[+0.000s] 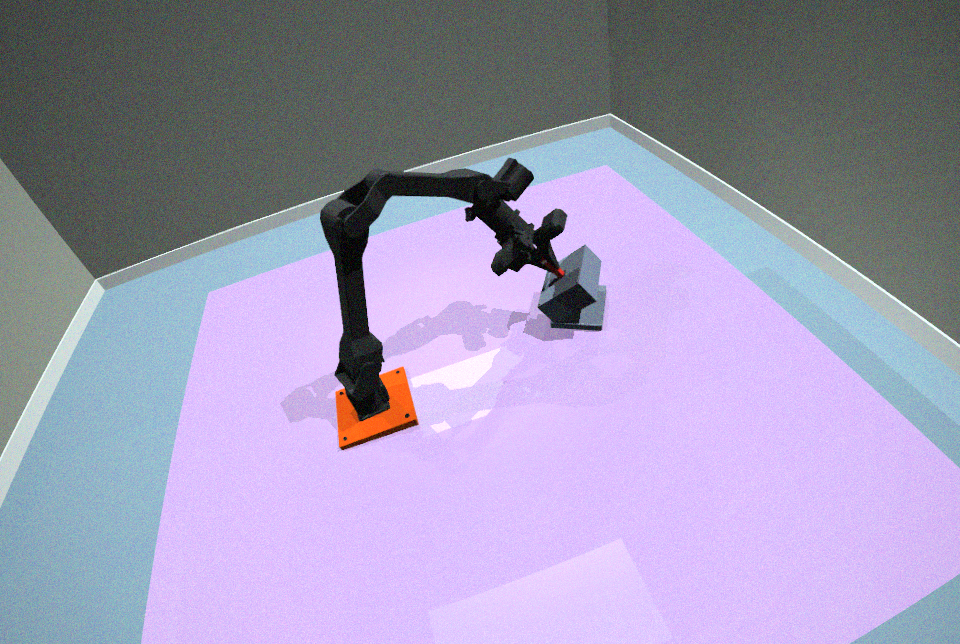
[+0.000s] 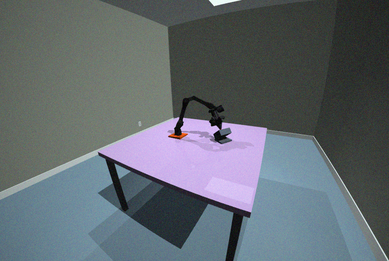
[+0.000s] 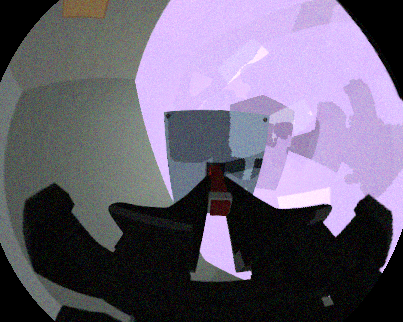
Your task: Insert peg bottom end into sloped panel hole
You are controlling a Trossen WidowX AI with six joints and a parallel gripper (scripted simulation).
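Now: gripper tip 1 cm past the red peg and 1 cm below it. Also, from my gripper tip: grey sloped panel: 2 cm ahead, 2 cm to the right, 3 cm below.
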